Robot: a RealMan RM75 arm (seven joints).
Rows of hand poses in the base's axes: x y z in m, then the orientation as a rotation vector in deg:
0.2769, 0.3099, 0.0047, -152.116, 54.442, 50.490
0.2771, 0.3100, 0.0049, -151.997, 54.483, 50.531
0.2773, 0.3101, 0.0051, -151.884, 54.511, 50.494
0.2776, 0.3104, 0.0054, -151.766, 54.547, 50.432
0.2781, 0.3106, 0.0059, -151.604, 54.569, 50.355
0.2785, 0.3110, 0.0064, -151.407, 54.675, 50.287
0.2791, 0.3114, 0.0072, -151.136, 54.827, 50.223
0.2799, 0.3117, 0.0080, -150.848, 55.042, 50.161
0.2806, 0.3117, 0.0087, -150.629, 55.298, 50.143
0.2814, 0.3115, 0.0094, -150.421, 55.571, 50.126
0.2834, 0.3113, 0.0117, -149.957, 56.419, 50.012
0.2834, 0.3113, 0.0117, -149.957, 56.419, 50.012
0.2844, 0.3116, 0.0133, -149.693, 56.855, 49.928
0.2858, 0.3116, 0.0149, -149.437, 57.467, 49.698
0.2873, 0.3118, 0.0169, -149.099, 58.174, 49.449
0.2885, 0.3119, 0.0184, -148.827, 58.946, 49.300
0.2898, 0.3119, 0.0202, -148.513, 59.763, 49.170
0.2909, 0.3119, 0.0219, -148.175, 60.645, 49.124
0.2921, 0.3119, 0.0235, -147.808, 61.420, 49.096
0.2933, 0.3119, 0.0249, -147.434, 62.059, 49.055
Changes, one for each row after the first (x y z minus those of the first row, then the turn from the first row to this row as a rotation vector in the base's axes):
0.0002, 0.0001, 0.0002, 0.077, 0.027, -0.071
0.0004, 0.0002, 0.0004, 0.157, -0.003, -0.143
0.0007, 0.0005, 0.0007, 0.239, -0.048, -0.226
0.0012, 0.0007, 0.0012, 0.364, -0.109, -0.324
0.0016, 0.0011, 0.0017, 0.478, -0.153, -0.481
0.0022, 0.0015, 0.0025, 0.630, -0.192, -0.696
0.0030, 0.0018, 0.0033, 0.765, -0.220, -0.951
0.0037, 0.0018, 0.0040, 0.822, -0.206, -1.188
0.0045, 0.0016, 0.0047, 0.862, -0.188, -1.429
0.0065, 0.0014, 0.0070, 0.836, -0.159, -2.099
0.0065, 0.0014, 0.0070, 0.836, -0.159, -2.099
0.0075, 0.0017, 0.0086, 0.841, -0.164, -2.460
0.0089, 0.0017, 0.0102, 0.758, -0.239, -2.928
0.0104, 0.0019, 0.0122, 0.692, -0.317, -3.486
0.0116, 0.0020, 0.0137, 0.534, -0.308, -4.029
0.0129, 0.0020, 0.0155, 0.384, -0.280, -4.612
0.0140, 0.0020, 0.0172, 0.214, -0.182, -5.224
0.0152, 0.0020, 0.0188, 0.116, -0.091, -5.794
0.0164, 0.0020, 0.0202, 0.090, -0.031, -6.300

